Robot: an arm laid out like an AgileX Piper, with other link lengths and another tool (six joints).
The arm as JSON. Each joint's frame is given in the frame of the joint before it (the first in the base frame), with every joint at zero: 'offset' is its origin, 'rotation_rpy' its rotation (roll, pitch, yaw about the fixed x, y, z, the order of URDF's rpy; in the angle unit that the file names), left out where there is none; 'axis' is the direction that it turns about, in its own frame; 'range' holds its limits. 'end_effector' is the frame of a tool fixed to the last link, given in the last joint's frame.
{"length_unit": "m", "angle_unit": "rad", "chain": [
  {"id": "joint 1", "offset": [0.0, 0.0, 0.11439], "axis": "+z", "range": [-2.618, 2.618]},
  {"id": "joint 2", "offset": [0.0, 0.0, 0.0], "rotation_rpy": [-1.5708, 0.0, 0.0], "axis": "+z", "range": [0.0, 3.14]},
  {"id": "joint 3", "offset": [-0.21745, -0.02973, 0.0], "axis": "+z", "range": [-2.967, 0.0]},
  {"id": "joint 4", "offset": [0.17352, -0.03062, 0.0], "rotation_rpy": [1.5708, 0.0, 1.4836], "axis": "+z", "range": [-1.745, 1.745]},
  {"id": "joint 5", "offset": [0.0, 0.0, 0.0], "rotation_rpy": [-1.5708, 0.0, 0.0], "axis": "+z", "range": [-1.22, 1.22]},
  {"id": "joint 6", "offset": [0.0, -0.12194, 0.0], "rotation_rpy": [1.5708, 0.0, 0.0], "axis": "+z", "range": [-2.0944, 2.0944]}
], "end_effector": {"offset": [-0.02, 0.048, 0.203], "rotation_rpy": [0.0, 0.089, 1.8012]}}
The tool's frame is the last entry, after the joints.
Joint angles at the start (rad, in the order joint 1, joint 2, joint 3, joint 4, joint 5, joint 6):
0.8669 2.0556 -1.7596 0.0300 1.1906 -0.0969
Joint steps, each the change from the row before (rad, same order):
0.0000 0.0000 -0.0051 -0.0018 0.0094 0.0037
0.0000 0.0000 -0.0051 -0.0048 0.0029 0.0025
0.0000 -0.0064 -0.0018 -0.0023 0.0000 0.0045
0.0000 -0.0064 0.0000 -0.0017 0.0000 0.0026
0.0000 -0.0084 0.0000 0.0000 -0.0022 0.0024
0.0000 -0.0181 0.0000 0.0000 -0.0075 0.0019
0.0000 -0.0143 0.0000 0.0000 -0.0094 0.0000
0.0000 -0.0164 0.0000 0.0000 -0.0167 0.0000
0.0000 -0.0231 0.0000 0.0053 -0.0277 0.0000
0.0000 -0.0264 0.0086 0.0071 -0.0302 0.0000
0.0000 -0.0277 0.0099 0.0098 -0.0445 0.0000
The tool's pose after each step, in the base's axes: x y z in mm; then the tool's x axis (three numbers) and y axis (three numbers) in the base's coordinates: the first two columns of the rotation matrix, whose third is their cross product. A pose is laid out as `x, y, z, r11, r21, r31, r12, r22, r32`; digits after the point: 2 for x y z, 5 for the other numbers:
196.68, 321.31, -43.87, -0.66802, 0.73133, 0.13749, 0.74360, 0.64899, 0.16084
198.35, 321.03, -43.07, -0.66761, 0.73244, 0.13356, 0.74377, 0.64811, 0.16356
200.08, 321.91, -40.32, -0.66553, 0.73440, 0.13314, 0.74528, 0.64427, 0.17168
201.21, 322.39, -37.99, -0.66455, 0.73535, 0.13279, 0.74584, 0.64189, 0.17804
202.59, 323.94, -34.63, -0.66366, 0.73583, 0.13460, 0.74619, 0.63857, 0.18822
205.91, 327.78, -27.10, -0.66440, 0.73447, 0.13830, 0.74420, 0.63312, 0.21288
209.11, 331.52, -20.74, -0.66642, 0.73206, 0.14132, 0.74087, 0.62894, 0.23568
213.89, 337.07, -12.66, -0.66926, 0.72866, 0.14540, 0.73568, 0.62237, 0.26729
220.09, 346.61, 0.01, -0.67274, 0.72312, 0.15655, 0.72801, 0.60924, 0.31437
224.71, 354.97, 12.50, -0.67583, 0.71746, 0.16881, 0.72028, 0.59432, 0.35775
231.12, 366.31, 27.99, -0.67996, 0.70958, 0.18480, 0.70897, 0.57192, 0.41263

